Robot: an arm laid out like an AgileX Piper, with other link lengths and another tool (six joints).
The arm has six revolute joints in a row. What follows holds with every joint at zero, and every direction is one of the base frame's.
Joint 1 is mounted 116.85 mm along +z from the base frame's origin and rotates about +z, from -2.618 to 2.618 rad.
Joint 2 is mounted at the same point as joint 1 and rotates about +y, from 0 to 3.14 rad.
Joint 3 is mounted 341.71 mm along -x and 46.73 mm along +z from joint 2 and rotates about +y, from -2.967 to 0 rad.
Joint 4 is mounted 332.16 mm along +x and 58.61 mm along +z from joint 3 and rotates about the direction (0.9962, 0, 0.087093), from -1.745 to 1.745 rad.
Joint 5 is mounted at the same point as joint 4 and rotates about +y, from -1.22 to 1.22 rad.
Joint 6 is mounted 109.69 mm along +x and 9.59 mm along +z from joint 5 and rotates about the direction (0.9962, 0, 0.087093), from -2.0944 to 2.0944 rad.
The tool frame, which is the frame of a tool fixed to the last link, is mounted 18.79 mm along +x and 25 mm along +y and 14.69 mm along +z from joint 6; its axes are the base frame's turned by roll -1.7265, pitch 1.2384 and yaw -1.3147 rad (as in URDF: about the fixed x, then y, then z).
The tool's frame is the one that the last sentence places.
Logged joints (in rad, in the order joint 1, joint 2, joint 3, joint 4, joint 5, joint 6), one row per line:
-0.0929, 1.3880, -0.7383, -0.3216, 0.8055, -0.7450
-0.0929, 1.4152, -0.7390, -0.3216, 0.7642, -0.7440
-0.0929, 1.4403, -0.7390, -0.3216, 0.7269, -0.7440
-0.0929, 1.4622, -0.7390, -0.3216, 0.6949, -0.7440
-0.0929, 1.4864, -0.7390, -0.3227, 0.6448, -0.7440
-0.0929, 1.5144, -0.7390, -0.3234, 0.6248, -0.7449
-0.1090, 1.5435, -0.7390, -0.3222, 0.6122, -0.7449
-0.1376, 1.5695, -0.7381, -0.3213, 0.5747, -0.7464
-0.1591, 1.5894, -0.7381, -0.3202, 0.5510, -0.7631
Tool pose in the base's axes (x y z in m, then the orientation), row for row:
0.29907, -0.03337, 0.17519, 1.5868, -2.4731, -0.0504
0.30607, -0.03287, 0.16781, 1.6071, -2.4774, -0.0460
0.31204, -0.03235, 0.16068, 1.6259, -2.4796, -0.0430
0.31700, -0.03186, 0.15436, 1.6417, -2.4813, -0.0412
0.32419, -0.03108, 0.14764, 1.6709, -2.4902, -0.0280
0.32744, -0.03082, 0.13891, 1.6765, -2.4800, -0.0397
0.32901, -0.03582, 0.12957, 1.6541, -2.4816, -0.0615
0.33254, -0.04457, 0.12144, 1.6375, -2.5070, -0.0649
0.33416, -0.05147, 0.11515, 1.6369, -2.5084, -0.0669
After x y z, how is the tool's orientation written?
As a rotation vector, in radians.
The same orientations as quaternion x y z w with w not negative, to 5 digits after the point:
0.53717, -0.83721, -0.01706, 0.10121
0.54175, -0.83513, -0.01551, 0.09397
0.54616, -0.83293, -0.01444, 0.08796
0.54983, -0.83103, -0.01380, 0.08294
0.55574, -0.82824, -0.00931, 0.07125
0.55847, -0.82613, -0.01322, 0.07385
0.55277, -0.82931, -0.02055, 0.07922
0.54526, -0.83479, -0.02161, 0.07318
0.54492, -0.83503, -0.02227, 0.07273

